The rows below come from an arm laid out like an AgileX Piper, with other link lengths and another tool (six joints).
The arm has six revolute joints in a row. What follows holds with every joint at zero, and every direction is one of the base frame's. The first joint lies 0.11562 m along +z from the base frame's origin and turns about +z. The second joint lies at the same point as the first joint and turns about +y. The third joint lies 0.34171 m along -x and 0.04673 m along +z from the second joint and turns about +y. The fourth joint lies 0.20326 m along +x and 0.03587 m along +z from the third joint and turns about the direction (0.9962, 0, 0.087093). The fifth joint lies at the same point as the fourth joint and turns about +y. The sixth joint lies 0.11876 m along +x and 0.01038 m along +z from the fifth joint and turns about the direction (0.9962, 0, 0.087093). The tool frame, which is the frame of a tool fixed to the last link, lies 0.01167 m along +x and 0.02 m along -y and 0.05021 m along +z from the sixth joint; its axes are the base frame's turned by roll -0.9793, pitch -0.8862 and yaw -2.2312 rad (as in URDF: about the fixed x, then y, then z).
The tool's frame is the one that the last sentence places.
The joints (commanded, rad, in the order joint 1, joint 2, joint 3, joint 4, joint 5, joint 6), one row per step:
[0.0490 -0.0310 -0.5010 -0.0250 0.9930 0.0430]
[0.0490 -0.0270 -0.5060 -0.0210 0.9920 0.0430]
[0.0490 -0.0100 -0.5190 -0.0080 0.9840 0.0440]
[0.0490 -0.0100 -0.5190 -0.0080 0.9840 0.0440]
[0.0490 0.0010 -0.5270 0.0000 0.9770 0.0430]
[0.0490 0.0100 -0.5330 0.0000 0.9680 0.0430]
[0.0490 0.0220 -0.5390 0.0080 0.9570 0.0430]
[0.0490 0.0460 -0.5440 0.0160 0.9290 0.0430]
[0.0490 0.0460 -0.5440 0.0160 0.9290 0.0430]
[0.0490 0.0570 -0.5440 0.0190 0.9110 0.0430]
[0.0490 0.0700 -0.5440 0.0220 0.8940 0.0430]
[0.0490 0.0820 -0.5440 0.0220 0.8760 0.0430]
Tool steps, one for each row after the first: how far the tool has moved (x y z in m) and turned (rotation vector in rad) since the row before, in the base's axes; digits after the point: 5 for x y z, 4 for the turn. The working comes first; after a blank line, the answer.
Tool pose at each row, in the base's axes (x y z in m, rotation vector in rad; the steps are taken from these numbers as rounded here):
[-0.04168 -0.02633 0.28163 -2.0286 0.7218 -1.9176]
[-0.04162 -0.02598 0.28336 -2.0245 0.7214 -1.9155]
[-0.04027 -0.02483 0.28887 -2.0137 0.7217 -1.9059]
[-0.04027 -0.02483 0.28887 -2.0137 0.7217 -1.9059]
[-0.03928 -0.02404 0.29260 -2.0062 0.7197 -1.9021]
[-0.03843 -0.02400 0.29606 -1.9994 0.7185 -1.9071]
[-0.03694 -0.02326 0.29978 -1.9902 0.7177 -1.9036]
[-0.03300 -0.02246 0.30604 -1.9764 0.7166 -1.9034]
[-0.03300 -0.02246 0.30604 -1.9764 0.7166 -1.9034]
[-0.03087 -0.02215 0.30893 -1.9671 0.7156 -1.9063]
[-0.02834 -0.02184 0.31172 -1.9612 0.7155 -1.9067]
[-0.02600 -0.02177 0.31464 -1.9544 0.7146 -1.9116]

[0.00006 0.00035 0.00173 0.0033 -0.0019 0.0023]
[0.00135 0.00115 0.00551 0.0117 -0.0034 0.0073]
[0.00000 0.00000 0.00000 0.0000 0.0000 0.0000]
[0.00099 0.00079 0.00373 0.0057 -0.0037 0.0050]
[0.00085 0.00004 0.00346 0.0004 -0.0060 0.0000]
[0.00149 0.00074 0.00372 0.0068 -0.0047 0.0045]
[0.00394 0.00080 0.00626 0.0072 -0.0087 0.0042]
[0.00000 0.00000 0.00000 0.0000 0.0000 0.0000]
[0.00213 0.00031 0.00289 0.0030 -0.0069 0.0014]
[0.00253 0.00031 0.00279 0.0029 -0.0038 0.0013]
[0.00234 0.00007 0.00292 0.0005 -0.0060 -0.0003]

